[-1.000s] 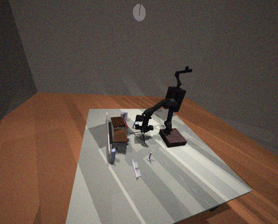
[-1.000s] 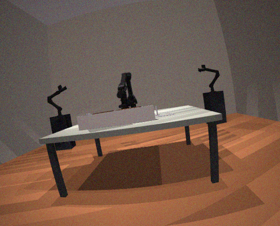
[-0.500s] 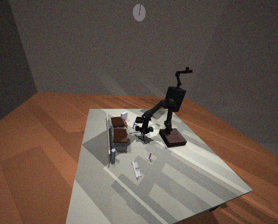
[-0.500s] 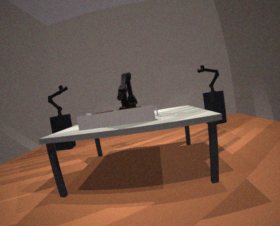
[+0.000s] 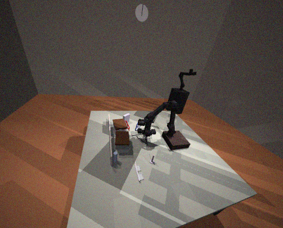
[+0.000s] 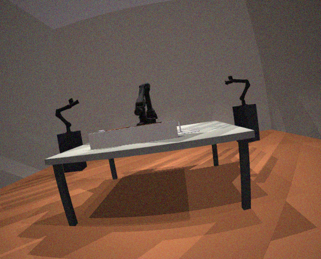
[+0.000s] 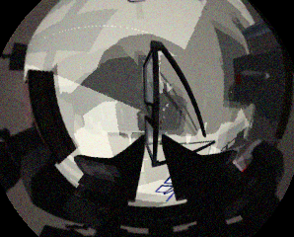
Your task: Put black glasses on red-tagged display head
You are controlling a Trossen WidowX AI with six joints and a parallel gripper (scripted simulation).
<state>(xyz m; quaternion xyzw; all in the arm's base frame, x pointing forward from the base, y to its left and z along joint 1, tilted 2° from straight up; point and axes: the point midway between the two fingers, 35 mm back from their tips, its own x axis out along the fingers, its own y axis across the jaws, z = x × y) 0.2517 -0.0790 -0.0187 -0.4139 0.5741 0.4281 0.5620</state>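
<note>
Now: gripper tip 270 mm to the right of the stand and 60 mm short of it. Round my gripper tip: white box (330 mm to the right, 110 mm ahead, 40 mm above); head (240 mm ahead, 40 mm to the left, 40 mm above); glasses (40 mm ahead, 10 mm to the right).
</note>
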